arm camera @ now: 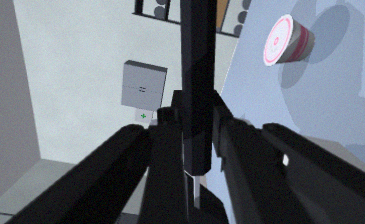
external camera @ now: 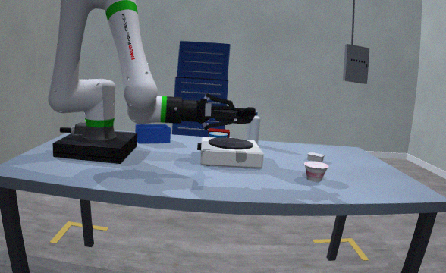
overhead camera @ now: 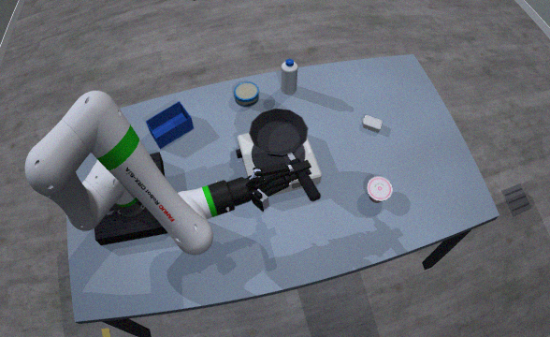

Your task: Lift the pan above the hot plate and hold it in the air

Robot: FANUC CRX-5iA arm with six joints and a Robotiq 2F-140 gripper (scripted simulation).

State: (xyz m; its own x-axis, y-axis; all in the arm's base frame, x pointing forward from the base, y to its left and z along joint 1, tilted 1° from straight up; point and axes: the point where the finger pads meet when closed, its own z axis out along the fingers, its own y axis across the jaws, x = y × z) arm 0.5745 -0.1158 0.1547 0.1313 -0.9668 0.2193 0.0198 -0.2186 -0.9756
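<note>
Now: the black pan 100 mm to the left of my hand, 20 mm below it and 10 mm behind it. Also, from my hand: white block (380 mm ahead, 240 mm to the left, 200 mm below); white hot plate (180 mm below, 160 mm to the left, 40 mm behind); pink-rimmed cup (290 mm ahead, 180 mm below, 50 mm to the right).
</note>
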